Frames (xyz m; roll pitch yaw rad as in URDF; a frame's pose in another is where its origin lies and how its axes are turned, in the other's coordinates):
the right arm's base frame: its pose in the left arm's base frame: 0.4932 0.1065 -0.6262 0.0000 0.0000 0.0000
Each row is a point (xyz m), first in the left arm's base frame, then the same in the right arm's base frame.
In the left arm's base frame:
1: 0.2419 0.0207 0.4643
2: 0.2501 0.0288 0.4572
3: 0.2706 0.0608 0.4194
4: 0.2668 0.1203 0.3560
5: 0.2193 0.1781 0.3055
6: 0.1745 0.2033 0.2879
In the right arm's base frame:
1: -0.2513 -0.0858 1.0905
2: -0.2431 -0.0777 1.0834
3: -0.2226 -0.0457 1.0456
4: -0.2264 0.0138 0.9822
5: -0.2739 0.0716 0.9317
6: -0.3187 0.0968 0.9141

